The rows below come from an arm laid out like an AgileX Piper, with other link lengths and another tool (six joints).
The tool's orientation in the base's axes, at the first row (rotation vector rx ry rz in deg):
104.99 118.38 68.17
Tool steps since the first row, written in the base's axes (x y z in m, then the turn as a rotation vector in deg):
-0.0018 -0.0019 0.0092 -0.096 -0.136 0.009
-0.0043 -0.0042 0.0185 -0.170 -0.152 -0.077
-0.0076 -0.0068 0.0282 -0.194 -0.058 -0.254
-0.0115 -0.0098 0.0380 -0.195 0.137 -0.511
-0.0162 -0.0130 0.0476 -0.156 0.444 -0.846
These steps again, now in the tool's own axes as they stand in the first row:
0.0023 0.0044 -0.0082 -0.093 -0.062 -0.124
0.0045 0.0084 -0.0170 -0.122 -0.173 -0.115
0.0068 0.0120 -0.0266 -0.101 -0.307 0.035
0.0089 0.0152 -0.0369 -0.028 -0.478 0.298
0.0110 0.0177 -0.0476 0.105 -0.671 0.689

